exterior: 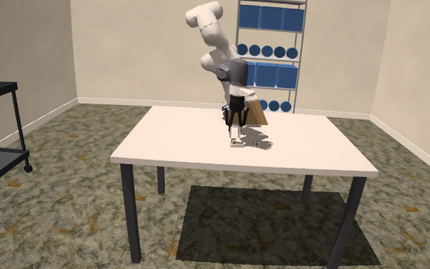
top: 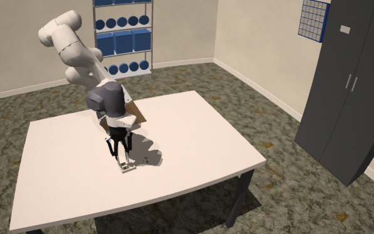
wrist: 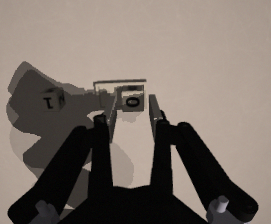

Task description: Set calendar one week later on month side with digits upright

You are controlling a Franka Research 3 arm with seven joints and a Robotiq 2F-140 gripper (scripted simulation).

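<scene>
Right now the grey tray is 7 cm below my hand and 2 cm to the left of it. Round my hand: cube 12 cm to the left, 7 cm below, 1 cm behind.
</scene>
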